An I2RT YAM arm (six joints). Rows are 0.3 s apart.
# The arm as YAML. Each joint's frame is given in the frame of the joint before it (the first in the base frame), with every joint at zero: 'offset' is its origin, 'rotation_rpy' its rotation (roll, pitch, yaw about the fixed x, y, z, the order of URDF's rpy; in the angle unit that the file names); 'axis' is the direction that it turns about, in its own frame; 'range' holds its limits. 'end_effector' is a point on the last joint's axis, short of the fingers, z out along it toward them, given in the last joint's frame.
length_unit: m
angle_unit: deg
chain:
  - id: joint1
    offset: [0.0, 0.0, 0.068]
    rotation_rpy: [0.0, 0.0, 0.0]
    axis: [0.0, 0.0, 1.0]
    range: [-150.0, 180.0]
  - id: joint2
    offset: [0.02, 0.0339, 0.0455]
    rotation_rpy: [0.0, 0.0, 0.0]
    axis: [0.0, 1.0, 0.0]
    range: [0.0, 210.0]
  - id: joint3
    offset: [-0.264, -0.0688, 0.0]
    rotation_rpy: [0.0, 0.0, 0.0]
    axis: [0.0, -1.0, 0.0]
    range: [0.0, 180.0]
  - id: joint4
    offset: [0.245, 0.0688, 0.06]
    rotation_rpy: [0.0, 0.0, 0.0]
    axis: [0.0, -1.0, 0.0]
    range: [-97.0, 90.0]
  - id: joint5
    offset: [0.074, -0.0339, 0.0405]
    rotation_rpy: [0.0, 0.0, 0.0]
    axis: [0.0, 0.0, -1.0]
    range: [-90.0, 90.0]
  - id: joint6
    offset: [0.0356, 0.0, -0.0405]
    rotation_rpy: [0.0, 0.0, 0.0]
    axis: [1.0, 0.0, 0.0]
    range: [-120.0, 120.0]
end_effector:
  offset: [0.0, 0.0, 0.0]
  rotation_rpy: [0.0, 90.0, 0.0]
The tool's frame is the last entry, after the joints.
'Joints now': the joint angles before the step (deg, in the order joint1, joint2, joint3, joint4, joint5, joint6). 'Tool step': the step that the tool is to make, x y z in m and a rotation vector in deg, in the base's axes. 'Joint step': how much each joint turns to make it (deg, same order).
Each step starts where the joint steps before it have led.
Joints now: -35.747, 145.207, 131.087, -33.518, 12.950, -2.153
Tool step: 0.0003, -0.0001, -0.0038, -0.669, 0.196, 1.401
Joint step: -0.020, -0.170, -1.335, 1.733, -0.479, -1.528
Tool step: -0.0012, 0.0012, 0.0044, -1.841, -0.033, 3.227
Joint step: -0.047, -1.538, -2.364, 2.640, -1.205, -3.456
